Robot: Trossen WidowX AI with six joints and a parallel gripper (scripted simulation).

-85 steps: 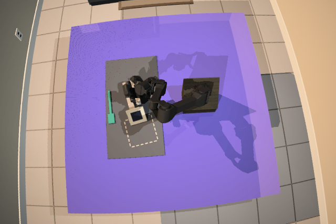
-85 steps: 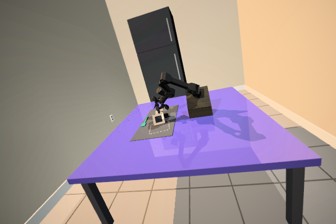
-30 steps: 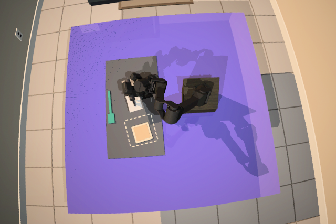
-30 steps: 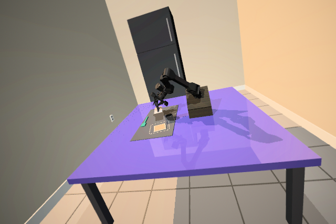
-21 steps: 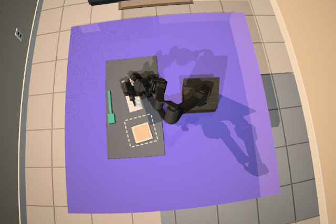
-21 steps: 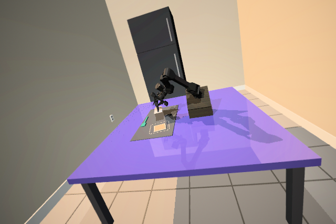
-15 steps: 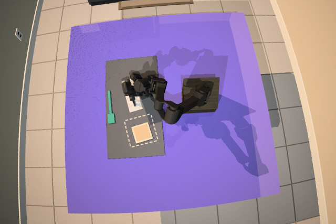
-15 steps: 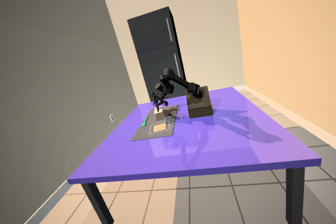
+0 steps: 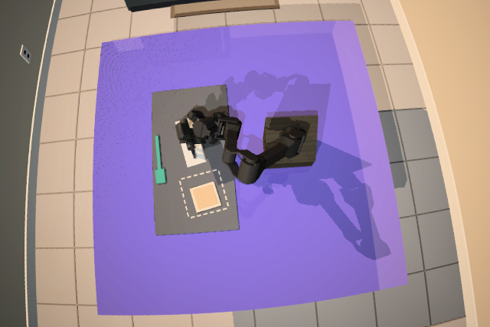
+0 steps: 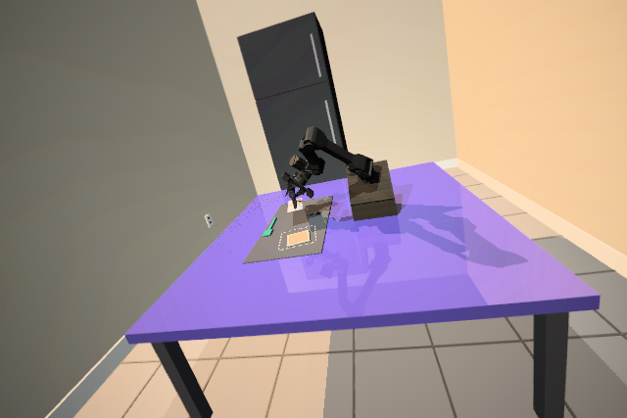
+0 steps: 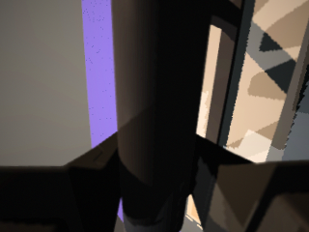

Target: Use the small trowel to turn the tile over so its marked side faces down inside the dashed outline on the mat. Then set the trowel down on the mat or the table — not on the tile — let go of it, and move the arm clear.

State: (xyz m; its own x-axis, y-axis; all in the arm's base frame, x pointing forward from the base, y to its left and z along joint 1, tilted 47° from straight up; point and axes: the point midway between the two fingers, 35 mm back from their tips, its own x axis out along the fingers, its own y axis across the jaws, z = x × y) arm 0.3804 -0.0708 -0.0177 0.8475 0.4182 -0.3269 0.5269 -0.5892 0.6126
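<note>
Right now the grey mat is 150 mm below my gripper tip, 20 mm to the left of it and 10 mm behind it. The rest, counted from my gripper tip: trowel (30 mm behind, 10 mm below); then green flat tool (130 mm below, 130 mm ahead, 20 mm to the left); then tile (200 mm to the left, 130 mm below, 40 mm behind).
</note>
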